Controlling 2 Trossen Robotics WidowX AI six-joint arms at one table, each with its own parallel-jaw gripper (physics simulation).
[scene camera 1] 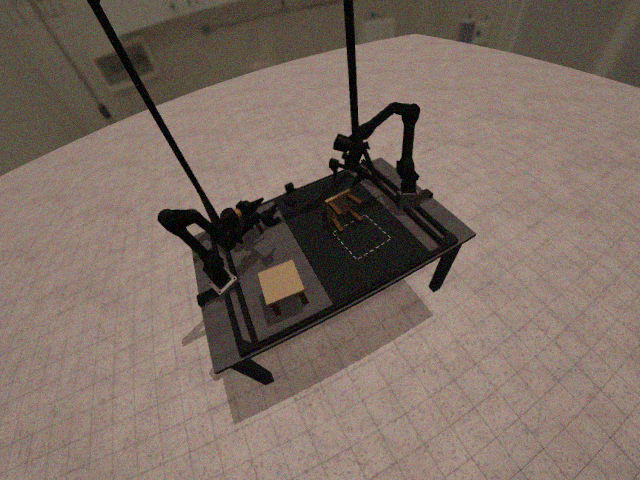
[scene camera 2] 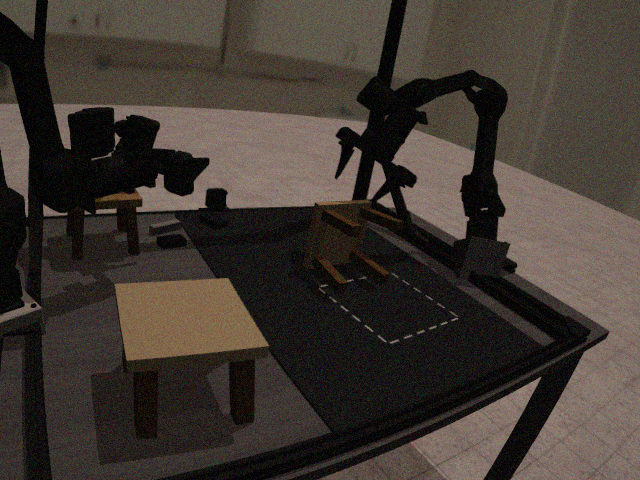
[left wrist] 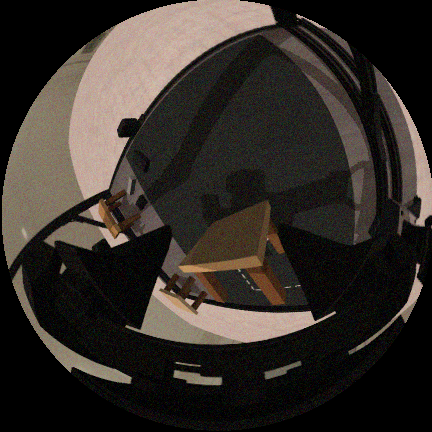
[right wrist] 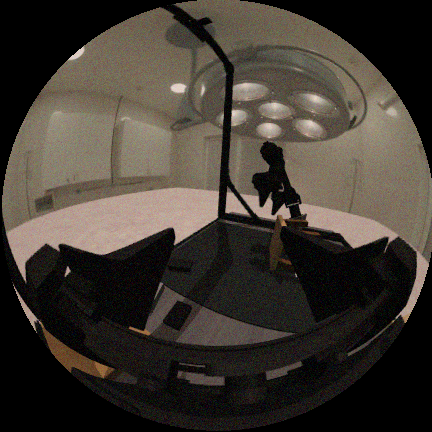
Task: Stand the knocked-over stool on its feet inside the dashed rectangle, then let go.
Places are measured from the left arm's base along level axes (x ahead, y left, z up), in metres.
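Where they show: left gripper, between the fingertips: (scene camera 1: pixel 342 184) (scene camera 2: pixel 353 190) (left wrist: pixel 225 229) (right wrist: pixel 266 211); right gripper, between the fingertips: (scene camera 1: pixel 269 201) (right wrist: pixel 228 232); left arm's base, origin of its link: (scene camera 1: pixel 408 192) (scene camera 2: pixel 481 242) (right wrist: pixel 295 216); right arm's base, origin of its link: (scene camera 1: pixel 222 280).
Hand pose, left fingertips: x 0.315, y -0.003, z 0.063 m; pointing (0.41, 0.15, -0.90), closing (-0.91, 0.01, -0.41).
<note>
Things, the pixels of their top centre, and the offset from my left fingertips. "*": a spot on its surface instead.
- knocked-over stool, centre of its top: (left wrist: pixel 228 288) (scene camera 2: pixel 360 211) (right wrist: pixel 296 222) (scene camera 1: pixel 343 200) dx -0.004, dy +0.109, dz -0.007 m
- dashed rectangle, a spot on its surface: (scene camera 2: pixel 389 342) (left wrist: pixel 254 289) (scene camera 1: pixel 357 258) * dx -0.057, dy +0.331, dz -0.139 m
- upright stool, centre of its top: (scene camera 2: pixel 184 313) (scene camera 1: pixel 280 281) (left wrist: pixel 176 302) dx +0.225, dy +0.501, dz -0.026 m
- pale block, centre of its top: (scene camera 2: pixel 165 223) (right wrist: pixel 152 293) (left wrist: pixel 128 186) dx +0.383, dy +0.029, dz -0.125 m
- dark block, centre of its top: (scene camera 2: pixel 171 238) (right wrist: pixel 177 312) (left wrist: pixel 139 203) dx +0.351, dy +0.090, dz -0.130 m
The knocked-over stool (scene camera 1: pixel 335 206) (scene camera 2: pixel 336 240) (left wrist: pixel 230 240) (right wrist: pixel 275 245) lies on its side on the black mat, seat upright on edge, legs pointing toward the dashed rectangle (scene camera 1: pixel 357 257) (scene camera 2: pixel 388 342) (left wrist: pixel 255 289). Its lower leg ends reach the rectangle's back edge. My left gripper (scene camera 2: pixel 356 189) (left wrist: pixel 225 229) (right wrist: pixel 266 211) is open and empty, above and behind the stool; one finger hides part of the stool in the left wrist view. My right gripper (scene camera 1: pixel 269 209) (right wrist: pixel 228 232) is open and empty, raised over the back left of the table, well away from the stool.
An upright stool (scene camera 1: pixel 281 281) (scene camera 2: pixel 186 317) (left wrist: pixel 180 301) stands at the front left. Another (scene camera 2: pixel 121 197) (left wrist: pixel 109 218) stands at the back left, partly hidden by the right arm. A pale block (scene camera 2: pixel 166 225) and a dark block (scene camera 2: pixel 171 240) lie near the mat's back left.
</note>
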